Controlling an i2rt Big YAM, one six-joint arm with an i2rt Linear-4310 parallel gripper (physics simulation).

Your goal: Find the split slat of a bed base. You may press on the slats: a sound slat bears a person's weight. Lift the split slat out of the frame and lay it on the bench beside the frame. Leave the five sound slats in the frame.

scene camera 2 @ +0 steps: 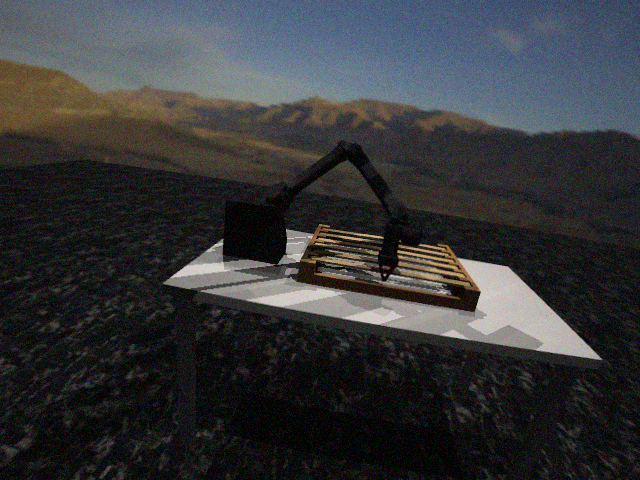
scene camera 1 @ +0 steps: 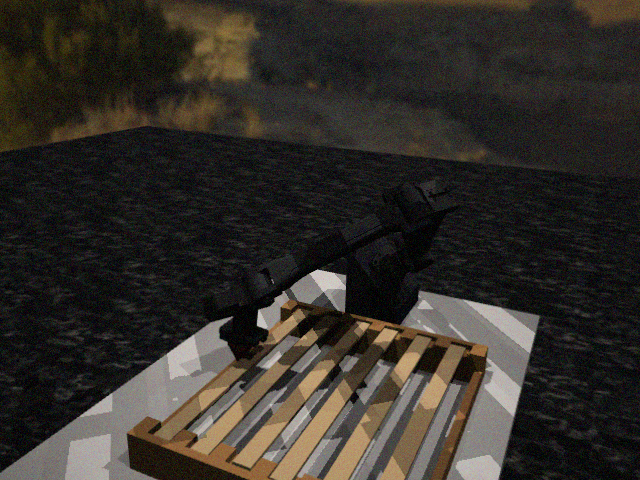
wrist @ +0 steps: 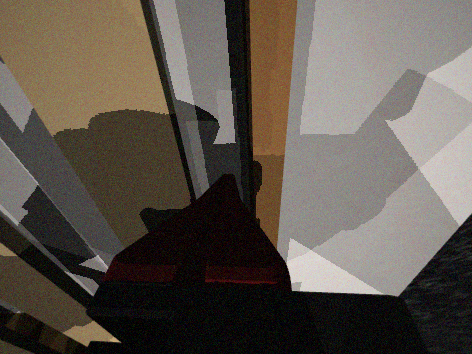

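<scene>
The wooden bed base frame (scene camera 1: 165,457) (scene camera 2: 356,290) lies on the bench (scene camera 1: 496,322) (scene camera 2: 537,320). All six tan slats lie across it. The outermost slat (scene camera 1: 206,396) (wrist: 115,90) lies along one side rail (wrist: 272,100). It looks straight, and no crack is plain on it. My gripper (scene camera 1: 245,356) (scene camera 2: 385,276) (wrist: 229,182) is shut and empty. It points down at the outer edge of this slat, over the narrow gap between slat and side rail. Its body partly hides the slat in the scene views. Whether the fingertips touch the slat cannot be told.
The arm's black base (scene camera 1: 379,289) (scene camera 2: 253,232) stands beyond one end of the frame. The five other slats lie on the far side of the outermost one, with gaps between them. A strip of bench runs outside the side rail, and the bench edge shows beyond it.
</scene>
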